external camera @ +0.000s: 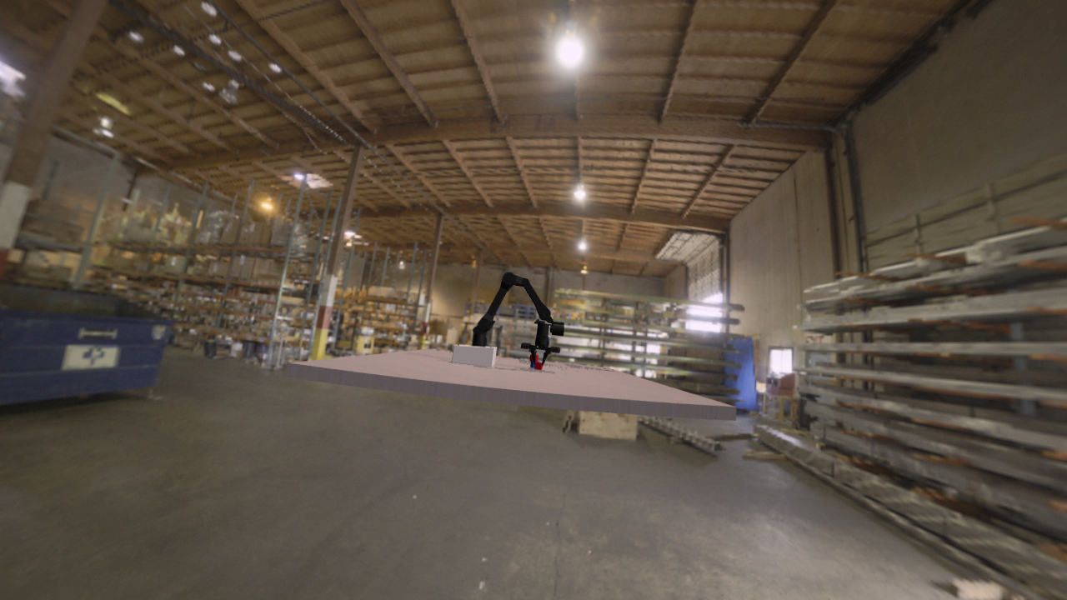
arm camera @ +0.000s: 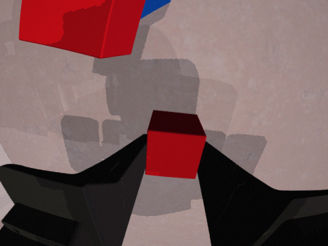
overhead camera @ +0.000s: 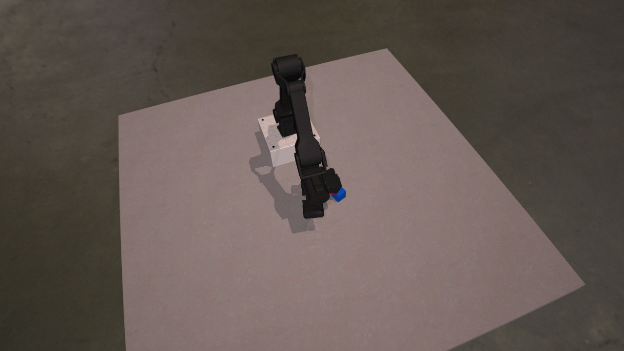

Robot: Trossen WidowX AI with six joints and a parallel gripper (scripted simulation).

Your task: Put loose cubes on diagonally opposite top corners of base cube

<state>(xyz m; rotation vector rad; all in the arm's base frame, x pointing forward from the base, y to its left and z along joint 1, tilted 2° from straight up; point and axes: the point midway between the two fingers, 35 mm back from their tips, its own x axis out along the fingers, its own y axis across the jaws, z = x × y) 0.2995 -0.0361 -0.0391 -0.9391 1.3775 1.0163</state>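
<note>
The red cube is 80 mm to the left of my gripper tip, 30 mm above it and 20 mm behind it. Also, from my gripper tip: blue cube (100 mm to the left).
</note>
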